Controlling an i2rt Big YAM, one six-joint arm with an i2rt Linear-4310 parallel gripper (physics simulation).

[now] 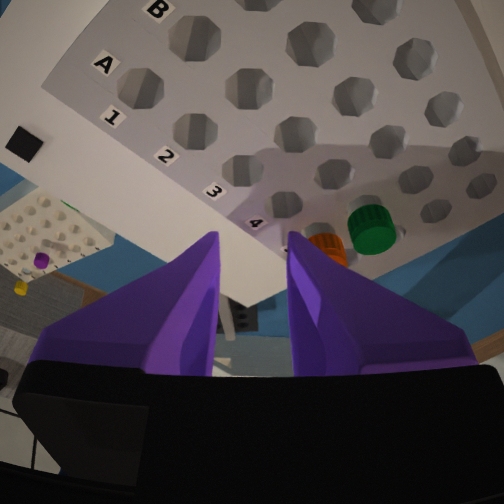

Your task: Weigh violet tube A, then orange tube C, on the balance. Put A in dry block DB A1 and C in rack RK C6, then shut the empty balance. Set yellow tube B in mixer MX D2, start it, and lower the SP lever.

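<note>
My gripper [252,237] has violet fingers, stands shut with nothing between them, and hovers over the near corner of the grey well rack [210,45], by the labels 3 and 4. An orange-capped tube [327,246] stands in a rack well just right of my right fingertip, partly hidden by the finger. Far to the left, a violet-capped tube [41,260] stands in a white block with many small wells [30,220]. A yellow-capped tube [20,287] shows just below that block's edge.
A green-capped tube [371,229] stands in the rack next to the orange one. The rack rests on a white housing [125,200] with a black square [24,143]. Most rack wells are empty. Blue surface lies beyond on the right.
</note>
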